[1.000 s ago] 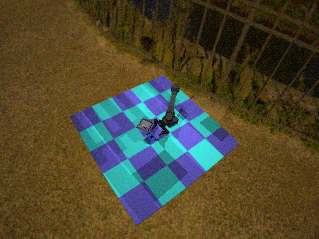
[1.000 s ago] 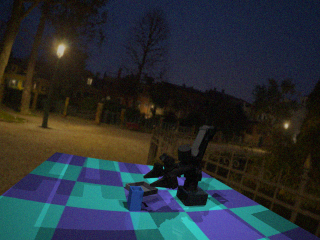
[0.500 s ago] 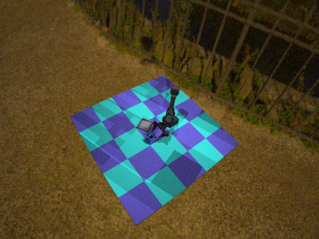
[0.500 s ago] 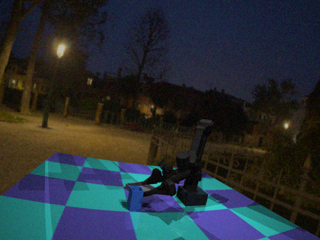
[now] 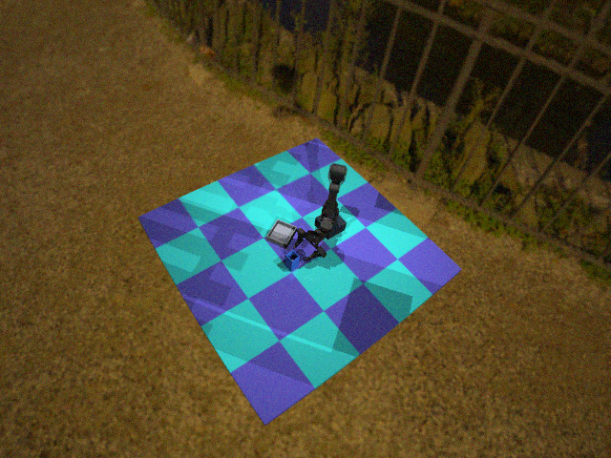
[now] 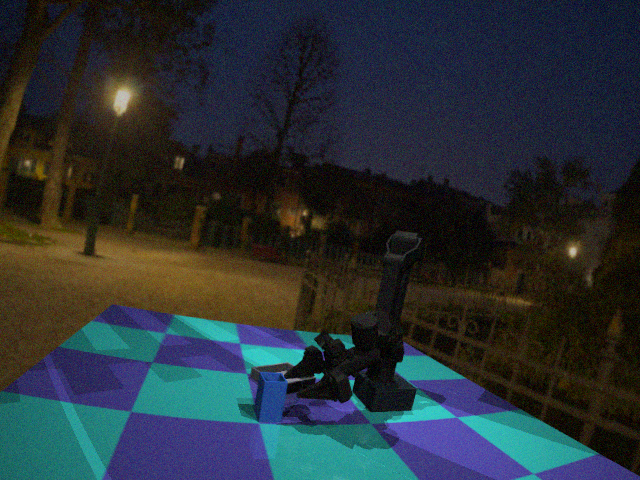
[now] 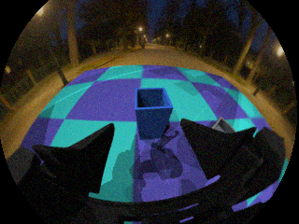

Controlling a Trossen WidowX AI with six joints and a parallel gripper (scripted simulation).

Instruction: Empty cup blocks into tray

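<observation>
Now: gripper tip 4 cm short of the tan block and 4 cm above it. From my gripper tip the other things lie so: blue square cup (4 cm ahead, 6 cm below).
</observation>
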